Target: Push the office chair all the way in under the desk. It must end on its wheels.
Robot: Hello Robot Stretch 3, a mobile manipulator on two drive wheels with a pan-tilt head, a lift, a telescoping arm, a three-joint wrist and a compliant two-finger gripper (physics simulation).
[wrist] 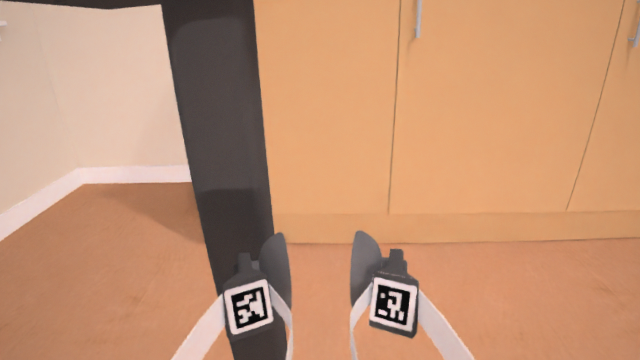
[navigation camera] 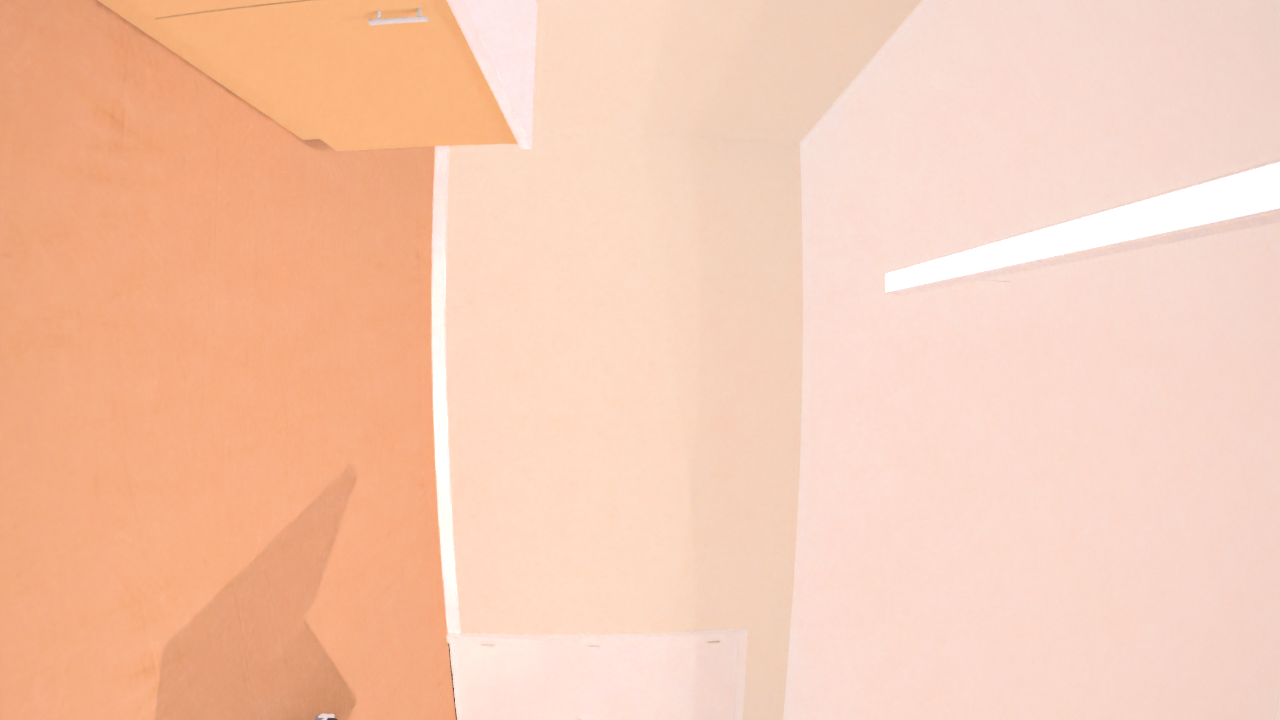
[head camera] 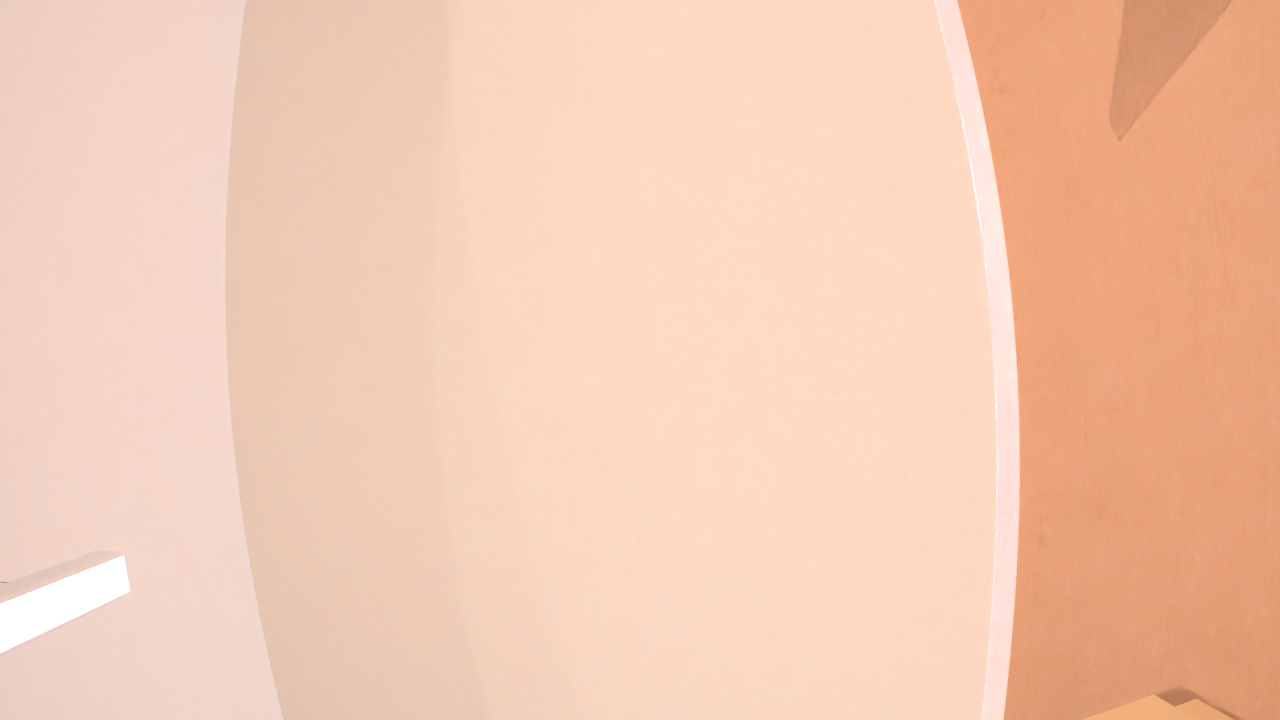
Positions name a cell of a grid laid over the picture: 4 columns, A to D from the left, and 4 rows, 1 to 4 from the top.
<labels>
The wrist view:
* my gripper: C3
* wooden cabinet: C2
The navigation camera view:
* wooden cabinet: B1
</labels>
